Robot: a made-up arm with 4 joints. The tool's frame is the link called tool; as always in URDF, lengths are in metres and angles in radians.
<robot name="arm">
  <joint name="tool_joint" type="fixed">
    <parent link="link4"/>
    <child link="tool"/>
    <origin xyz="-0.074 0.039 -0.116" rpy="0 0 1.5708"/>
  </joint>
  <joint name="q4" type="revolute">
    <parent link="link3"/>
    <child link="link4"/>
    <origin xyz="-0.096 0.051 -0.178" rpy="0 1.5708 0"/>
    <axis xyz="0 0 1"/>
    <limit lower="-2.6" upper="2.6" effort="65" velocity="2"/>
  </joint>
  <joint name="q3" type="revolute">
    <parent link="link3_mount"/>
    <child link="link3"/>
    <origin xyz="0.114 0.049 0.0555" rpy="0 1.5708 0"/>
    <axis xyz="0 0 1"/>
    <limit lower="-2.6" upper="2.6" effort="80" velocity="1.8"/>
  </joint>
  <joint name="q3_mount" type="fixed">
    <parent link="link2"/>
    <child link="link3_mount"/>
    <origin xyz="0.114 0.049 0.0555"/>
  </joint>
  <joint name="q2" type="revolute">
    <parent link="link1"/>
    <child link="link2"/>
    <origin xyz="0.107 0.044 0.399" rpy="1.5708 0 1.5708"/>
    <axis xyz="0 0 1"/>
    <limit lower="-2.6" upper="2.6" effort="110" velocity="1.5"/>
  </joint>
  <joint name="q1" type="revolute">
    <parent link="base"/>
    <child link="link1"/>
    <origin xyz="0 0 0.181" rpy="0 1.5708 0"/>
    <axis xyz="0 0 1"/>
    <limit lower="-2.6" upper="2.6" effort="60" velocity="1.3"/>
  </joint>
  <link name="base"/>
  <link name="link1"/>
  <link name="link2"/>
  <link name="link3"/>
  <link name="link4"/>
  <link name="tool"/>
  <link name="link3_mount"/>
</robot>
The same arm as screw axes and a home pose.
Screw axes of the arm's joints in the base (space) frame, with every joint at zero. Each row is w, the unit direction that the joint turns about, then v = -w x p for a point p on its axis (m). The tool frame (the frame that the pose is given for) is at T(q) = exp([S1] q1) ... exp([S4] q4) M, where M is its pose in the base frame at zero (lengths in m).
S1 = (1, 0, 0, 0, 0.181, 0)
S2 = (0, 0, -1, -0.044, 0.399, 0)
S3 = (0, 1, 0, 0.037, 0, 0.497)
S4 = (0, 0, 1, 0.094, -0.548, 0)
M: xyz 0.587 0.168 -0.249 (m) rpy 0 0 0 (deg, as in URDF)
Joint limits (deg, base to tool): -148.97..148.97 -148.97..148.97 -148.97..148.97 -148.97..148.97

